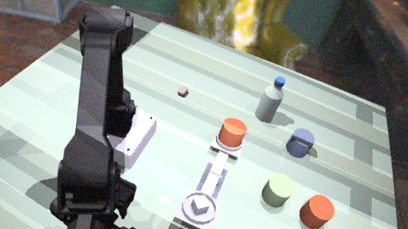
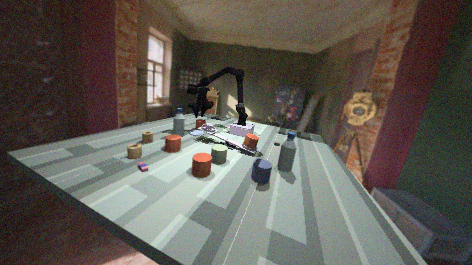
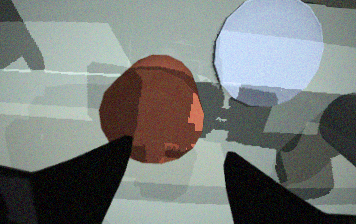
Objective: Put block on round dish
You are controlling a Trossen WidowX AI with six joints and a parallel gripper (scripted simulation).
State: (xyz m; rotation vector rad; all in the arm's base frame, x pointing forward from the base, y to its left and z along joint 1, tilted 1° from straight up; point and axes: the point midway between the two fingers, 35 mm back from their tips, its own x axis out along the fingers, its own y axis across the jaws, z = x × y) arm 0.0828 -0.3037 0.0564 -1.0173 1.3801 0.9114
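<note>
Right now my gripper tip is 26 cm to the right of the balance beam, 21 cm short of it and 5 cm above it. Also, from my gripper tip: blue-red block: 54 cm ahead, 8 cm below, 1 cm to the left; green cylinder: 39 cm ahead, 27 cm to the left, 5 cm below; blue cylinder: 46 cm to the left, 45 cm ahead, 5 cm below.
</note>
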